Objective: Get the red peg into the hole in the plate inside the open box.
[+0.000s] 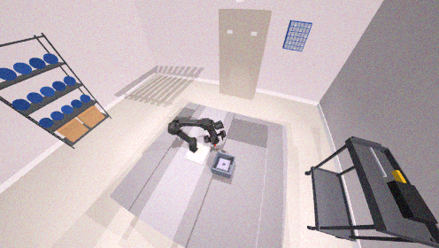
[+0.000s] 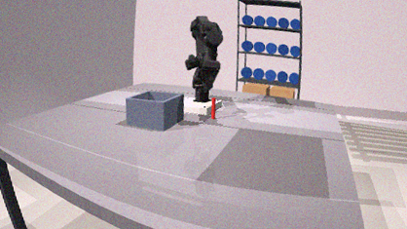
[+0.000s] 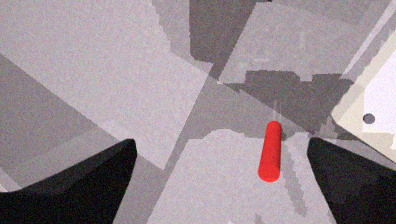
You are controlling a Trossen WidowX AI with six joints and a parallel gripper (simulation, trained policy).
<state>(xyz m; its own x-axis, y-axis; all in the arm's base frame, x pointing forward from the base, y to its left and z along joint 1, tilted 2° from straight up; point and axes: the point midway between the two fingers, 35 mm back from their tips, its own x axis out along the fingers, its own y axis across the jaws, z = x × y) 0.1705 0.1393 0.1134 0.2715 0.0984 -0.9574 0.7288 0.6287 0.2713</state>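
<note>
Right now the red peg is 70 mm below my gripper tip, 40 mm behind it and 10 mm to the left of it. From my gripper tip the other things lie so: blue-grey box 140 mm ahead, 130 mm to the right, 80 mm below; then plate 140 mm ahead, 130 mm to the right, 60 mm below.
</note>
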